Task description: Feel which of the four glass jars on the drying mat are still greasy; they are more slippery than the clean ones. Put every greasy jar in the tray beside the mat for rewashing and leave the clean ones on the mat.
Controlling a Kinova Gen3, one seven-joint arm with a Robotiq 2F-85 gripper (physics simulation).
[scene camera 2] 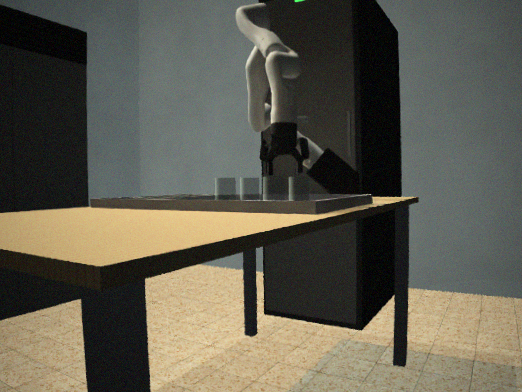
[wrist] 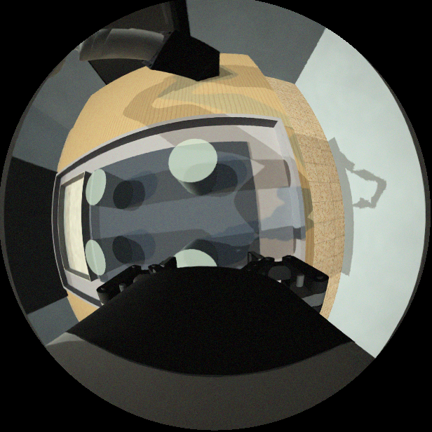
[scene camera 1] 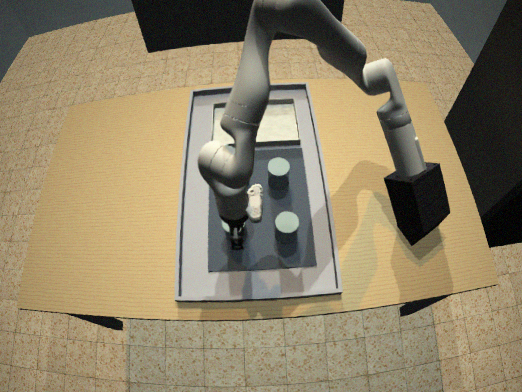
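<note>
Four pale green-topped glass jars stand upright on the dark drying mat. The front right jar and back right jar show clearly. The back left jar is mostly hidden by the arm in scene camera 1. My gripper is open and points down at the front left jar, its fingertips about level with or slightly above the jar tops. The gripper partly covers that jar. The tray behind the mat holds no jar.
A large grey raised-rim surround encloses the mat and tray on the wooden table. The arm's black base block stands at the right of the table. Dark cabinets stand beyond the table.
</note>
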